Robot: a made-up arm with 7 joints.
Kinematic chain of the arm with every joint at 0, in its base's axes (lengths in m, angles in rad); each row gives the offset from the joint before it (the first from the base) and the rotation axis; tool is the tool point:
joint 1: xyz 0 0 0.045 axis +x
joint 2: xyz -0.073 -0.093 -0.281 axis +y
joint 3: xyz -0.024 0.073 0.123 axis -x
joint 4: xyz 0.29 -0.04 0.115 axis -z
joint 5: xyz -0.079 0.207 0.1 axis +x
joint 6: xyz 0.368 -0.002 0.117 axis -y
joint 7: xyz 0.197 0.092 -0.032 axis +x
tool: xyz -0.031 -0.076 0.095
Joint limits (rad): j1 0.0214..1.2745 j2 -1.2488..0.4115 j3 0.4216..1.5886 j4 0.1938..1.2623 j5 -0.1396..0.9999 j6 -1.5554..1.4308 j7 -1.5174..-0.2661
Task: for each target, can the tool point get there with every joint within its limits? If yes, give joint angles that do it. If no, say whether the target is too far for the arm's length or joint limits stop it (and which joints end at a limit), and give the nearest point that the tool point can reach.
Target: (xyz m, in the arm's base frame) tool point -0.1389 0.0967 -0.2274
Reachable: no: joint limits stop it (at a limit: joint 1, joint 2, joint 3, joint 4, joint 5, joint 6, joint 7) | nearest point -0.3347 0.3896 0.1981 | short by 0.552 m
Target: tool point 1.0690 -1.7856 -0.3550
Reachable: no: too far | nearest point 0.4448 -0.5971 0.0336 | short by 1.398 m
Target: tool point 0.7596 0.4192 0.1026
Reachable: yes | joints 0.5736 0.1889 1.2715 0.5024 -0.0208 0.0361 -0.5312
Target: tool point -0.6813 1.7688 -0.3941
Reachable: no: too far | nearest point 0.3938 0.8184 -0.1582 | short by 1.454 m
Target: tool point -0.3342 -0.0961 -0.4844
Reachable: no: joint limits stop it (at a limit: joint 1, joint 2, joint 3, joint 4, joint 5, joint 7) | nearest point -0.5617 -0.3722 -0.1060 | short by 0.521 m
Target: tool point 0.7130 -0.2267 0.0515
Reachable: yes | joints 0.8857 0.1866 0.5296 1.0233 0.6517 -0.5255 -0.5775
